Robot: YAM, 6 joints.
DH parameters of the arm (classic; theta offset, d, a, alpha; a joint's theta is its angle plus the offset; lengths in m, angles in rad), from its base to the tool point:
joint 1: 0 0.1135 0.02 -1.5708
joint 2: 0 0 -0.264 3.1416
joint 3: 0.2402 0 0.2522 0
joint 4: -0.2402 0 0.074 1.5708
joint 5: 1.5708 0 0 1.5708
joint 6: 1.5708 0.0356 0 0
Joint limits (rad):
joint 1: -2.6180..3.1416
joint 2: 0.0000..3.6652
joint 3: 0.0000..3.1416
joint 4: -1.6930..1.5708
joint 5: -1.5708..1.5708
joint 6: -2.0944..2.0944
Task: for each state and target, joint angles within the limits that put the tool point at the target. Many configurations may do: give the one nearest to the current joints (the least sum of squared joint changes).
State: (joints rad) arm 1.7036 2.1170 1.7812 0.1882 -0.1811 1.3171
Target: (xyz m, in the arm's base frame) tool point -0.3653 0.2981 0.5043
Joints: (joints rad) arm 2.4420 2.0764 2.2740 0.3102 -0.2018 1.3171
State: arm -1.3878 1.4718 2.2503 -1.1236 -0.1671 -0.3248
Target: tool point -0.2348 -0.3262 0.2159
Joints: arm -2.2026 2.0633 1.7400 -1.1949 -0.0897 -0.3248
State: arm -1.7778 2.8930 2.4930 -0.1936 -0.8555 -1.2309
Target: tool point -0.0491 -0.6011 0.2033
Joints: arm -1.6977 2.7190 2.5458 -0.2008 -0.8774 -1.2309
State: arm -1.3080 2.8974 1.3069 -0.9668 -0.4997 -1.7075
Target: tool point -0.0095 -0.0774 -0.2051
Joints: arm -1.8094 3.4072 1.2325 -0.8412 -0.2576 -1.7075
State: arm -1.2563 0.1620 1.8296 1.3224 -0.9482 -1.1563
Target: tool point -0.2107 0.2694 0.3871
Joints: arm -0.8179 0.0000 1.3575 1.5494 -1.0273 -1.1563
